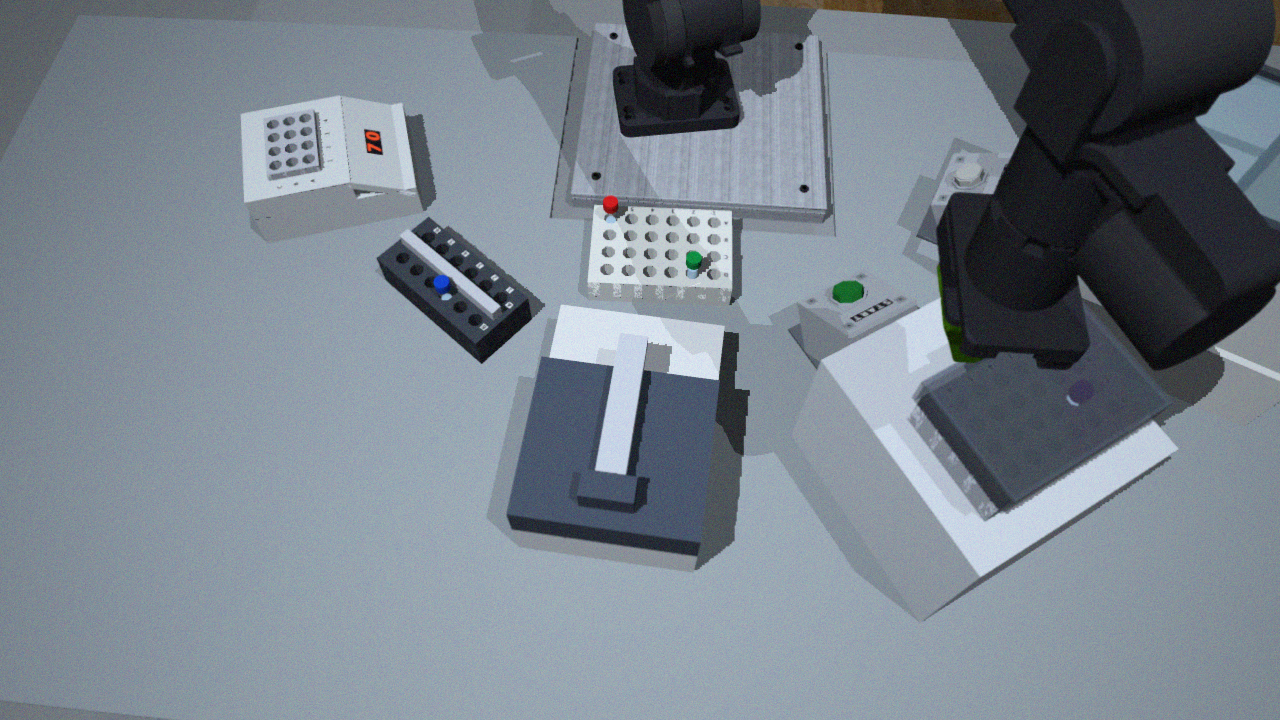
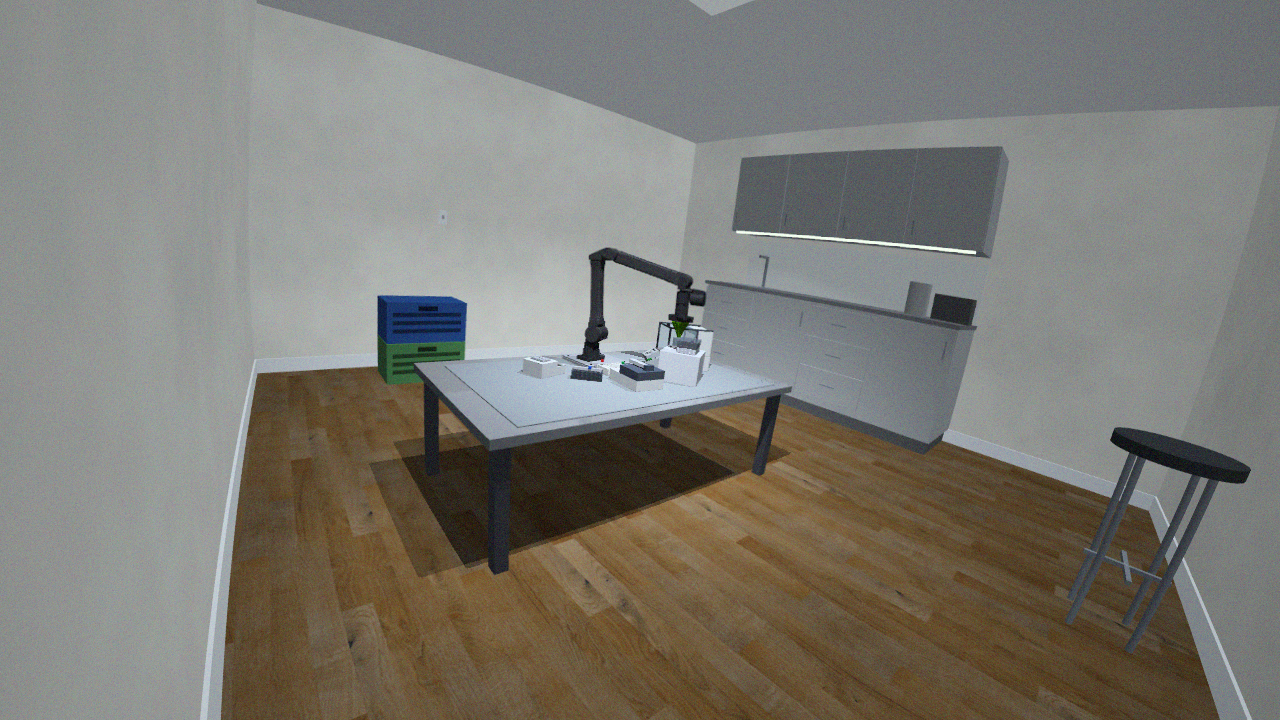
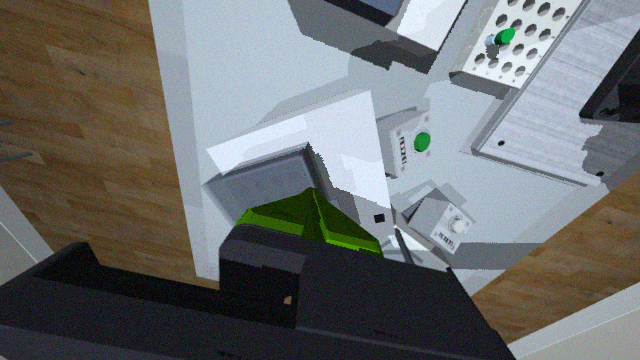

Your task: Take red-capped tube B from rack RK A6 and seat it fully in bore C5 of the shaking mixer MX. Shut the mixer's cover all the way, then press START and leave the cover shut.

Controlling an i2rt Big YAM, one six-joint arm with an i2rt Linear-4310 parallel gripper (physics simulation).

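Pixels of known places: gripper, fingertip midpoint: (image 1: 963, 358) (image 2: 678, 337) (image 3: 310, 194); arm's base, link origin: (image 1: 675, 102) (image 2: 590, 358).
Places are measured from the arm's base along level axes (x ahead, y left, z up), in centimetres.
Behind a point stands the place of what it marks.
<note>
A red-capped tube (image 1: 610, 205) @[y -8.3, x 15.4, z 3.9 cm] stands at the far left corner of the white rack (image 1: 662, 293) @[y -4.5, x 22.9, z 0.1 cm] (image 3: 499, 76) @[y 1.8, x 18.9, z 1.4 cm]. The white mixer (image 1: 859, 376) @[y 7.0, x 38.8, z 11.9 cm] (image 2: 684, 367) @[y 9.0, x 48.2, z 6.4 cm] (image 3: 345, 130) @[y 8.1, x 38.9, z 12.0 cm] stands at the right. Its dark see-through cover (image 1: 1056, 438) @[y 16.4, x 47.2, z 17.5 cm] (image 3: 270, 180) @[y 11.3, x 44.7, z 17.4 cm] lies over the block; I cannot tell if it is fully down. A purple-looking cap (image 1: 1082, 391) @[y 19.2, x 44.3, z 17.4 cm] shows through it. Bore C5 cannot be made out. The green START button (image 1: 847, 291) @[y 10.1, x 27.9, z 5.6 cm] (image 3: 422, 142) @[y 10.3, x 27.9, z 5.6 cm] sits on a small sloped box beside the mixer. My gripper (image 2: 680, 331) @[y 11.7, x 41.4, z 18.3 cm] (image 3: 310, 194) @[y 11.7, x 41.4, z 18.3 cm] is shut and empty, above the mixer near the cover; contact is unclear.
A green-capped tube (image 1: 693, 259) @[y -1.8, x 22.1, z 3.9 cm] (image 3: 506, 36) @[y -1.6, x 22.0, z 3.9 cm] is in the rack. A dark-lidded device (image 1: 554, 438) @[y -15.0, x 38.5, z 6.5 cm] stands left of the mixer. A black rack (image 1: 478, 347) @[y -20.9, x 27.0, z 1.2 cm] holds a blue-capped tube (image 1: 441, 282) @[y -23.5, x 22.0, z 4.1 cm]. A 70-display unit (image 1: 295, 210) @[y -37.0, x 11.2, z 2.3 cm], a white-button box (image 1: 969, 174) @[y 24.3, x 16.9, z 5.5 cm] (image 3: 456, 224) @[y 23.9, x 17.2, z 5.4 cm] and glass panels (image 1: 1253, 116) @[y 40.1, x 24.3, z 19.3 cm] stand around.
</note>
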